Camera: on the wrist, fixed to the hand. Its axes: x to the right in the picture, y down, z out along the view.
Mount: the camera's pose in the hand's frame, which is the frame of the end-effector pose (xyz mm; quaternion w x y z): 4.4 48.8 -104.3 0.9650 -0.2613 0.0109 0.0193
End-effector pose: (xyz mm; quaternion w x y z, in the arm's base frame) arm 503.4 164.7 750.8 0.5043 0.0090 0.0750 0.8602
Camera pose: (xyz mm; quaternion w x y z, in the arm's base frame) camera 449.5 132.6 654.2 0.4716 -0.1310 -0.1471 0.8595
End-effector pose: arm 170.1 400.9 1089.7 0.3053 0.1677 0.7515 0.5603
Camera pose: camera 94.9 341.8 1154.0 0.3194 0.0905 0.5789 0.7448
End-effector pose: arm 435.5 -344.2 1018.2 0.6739 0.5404 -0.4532 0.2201
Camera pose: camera 438.2 -232.7 1047.2 0.7922 0.3342 -0.4979 0.1129
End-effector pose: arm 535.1 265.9 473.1 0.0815 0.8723 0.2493 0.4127
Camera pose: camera 476.1 219.4 560.5 0.2959 0.8208 0.1168 0.4745
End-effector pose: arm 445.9 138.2 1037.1 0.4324 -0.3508 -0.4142 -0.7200
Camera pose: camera 473.5 29.1 1012.4 0.3440 -0.4517 -0.2001 -0.7985
